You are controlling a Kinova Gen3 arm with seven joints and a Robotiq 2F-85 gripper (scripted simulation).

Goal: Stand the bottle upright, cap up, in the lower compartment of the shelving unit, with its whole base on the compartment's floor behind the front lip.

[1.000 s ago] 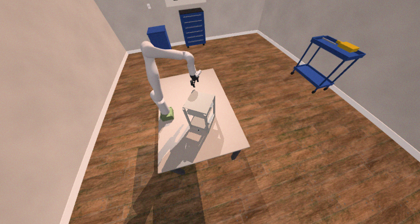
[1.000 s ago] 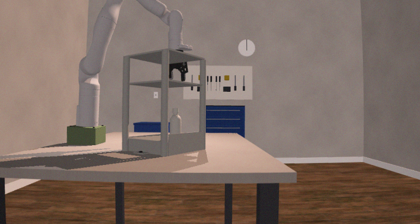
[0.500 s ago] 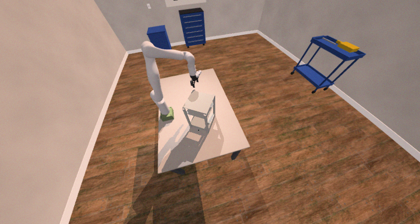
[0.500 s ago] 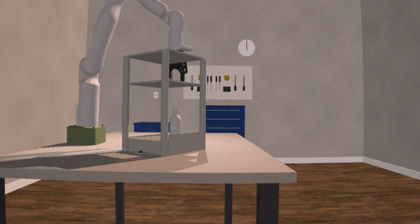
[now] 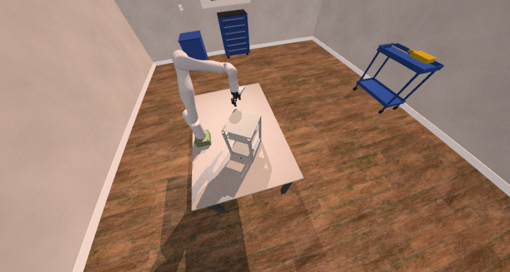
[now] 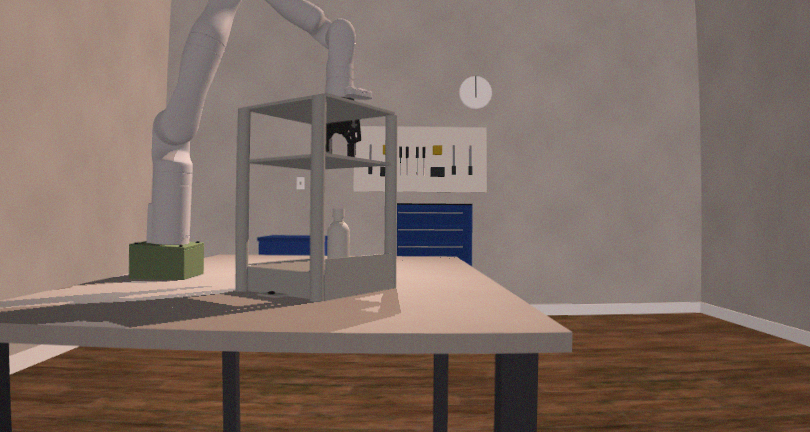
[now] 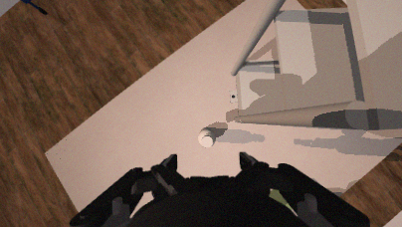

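Right now the white bottle is 200 mm below my hand. Also, from my hand: grey shelving unit: 290 mm to the right, 130 mm below, 30 mm behind.
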